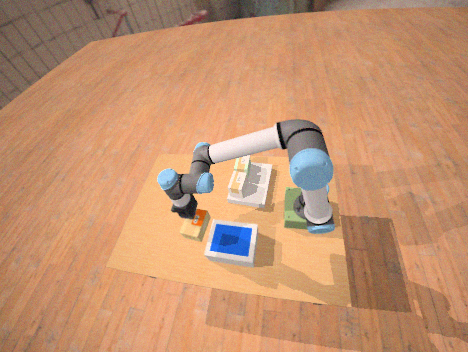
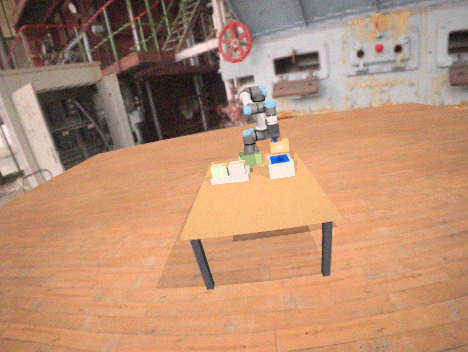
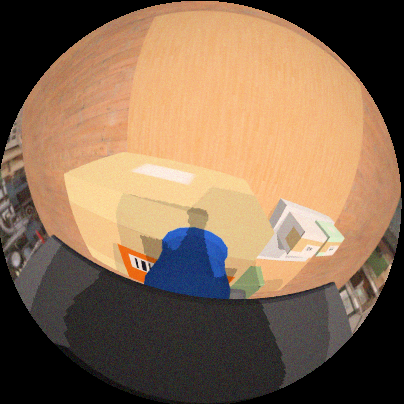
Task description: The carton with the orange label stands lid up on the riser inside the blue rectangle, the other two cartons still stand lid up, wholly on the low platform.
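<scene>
The suction cup (image 3: 190,260) (image 2: 274,140) sits on the orange-labelled face of the carton with the orange label (image 1: 195,225) (image 2: 279,145) (image 3: 165,195) and holds it. The carton hangs turned on its side, label face up and its white taped lid facing sideways, just left of the riser (image 1: 230,259) (image 2: 281,170). The blue rectangle (image 1: 232,239) (image 2: 279,159) on the riser is bare. The carton with the green label (image 1: 243,163) (image 2: 219,171) (image 3: 329,231) and the carton with the tan label (image 1: 237,181) (image 2: 237,168) (image 3: 307,246) stand side by side on the low white platform (image 1: 260,190) (image 2: 229,180) (image 3: 279,214).
The arm's green base mount (image 1: 290,209) (image 2: 251,158) (image 3: 248,281) sits at the table's right side, beyond the platform and riser. The arm's forearm reaches across above the platform. The table (image 1: 163,265) (image 2: 257,209) stands on a wooden floor.
</scene>
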